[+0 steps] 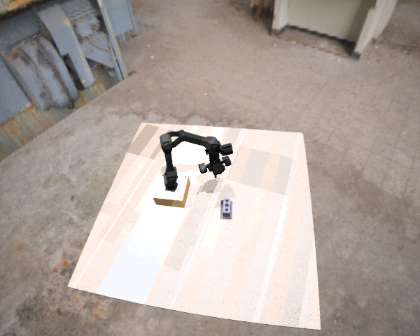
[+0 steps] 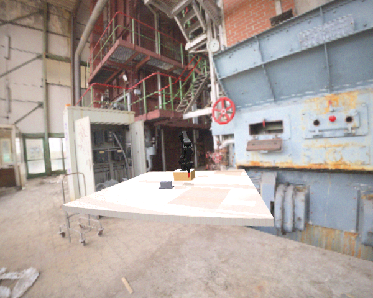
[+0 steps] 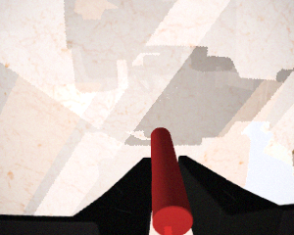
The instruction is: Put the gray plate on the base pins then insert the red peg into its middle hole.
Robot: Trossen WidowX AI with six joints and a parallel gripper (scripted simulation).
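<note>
The gray plate is 170 mm to the right of my gripper tip, 100 mm ahead of it and 70 mm below it. The rest, counted from my gripper tip: red peg (right at my gripper tip); then gray base (170 mm to the right, 100 mm below, 100 mm ahead).
</note>
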